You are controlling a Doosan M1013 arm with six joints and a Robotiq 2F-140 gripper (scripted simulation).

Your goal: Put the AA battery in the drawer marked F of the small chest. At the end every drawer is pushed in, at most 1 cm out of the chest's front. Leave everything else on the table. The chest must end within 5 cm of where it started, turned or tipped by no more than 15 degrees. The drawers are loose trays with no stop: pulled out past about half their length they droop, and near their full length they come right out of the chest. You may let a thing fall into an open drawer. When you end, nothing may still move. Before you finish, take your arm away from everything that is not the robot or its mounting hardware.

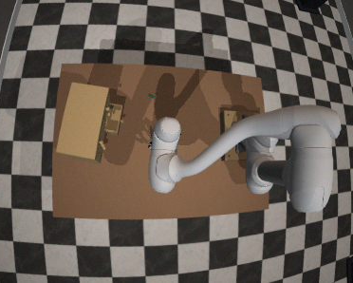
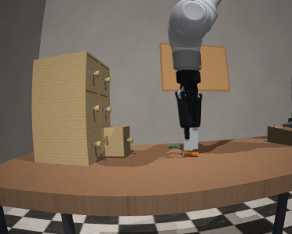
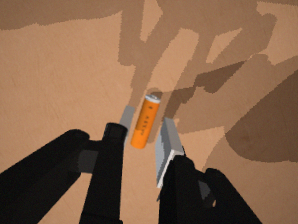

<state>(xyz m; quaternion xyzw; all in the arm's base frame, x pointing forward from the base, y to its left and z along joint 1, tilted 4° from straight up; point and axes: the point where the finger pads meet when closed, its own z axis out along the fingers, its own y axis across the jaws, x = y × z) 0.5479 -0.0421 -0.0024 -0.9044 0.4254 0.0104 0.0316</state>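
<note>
Right now my hand is 5 cm above the orange AA battery. From my hand the other things lie so: green battery 27 cm to the right, 5 cm below, 3 cm behind.
</note>
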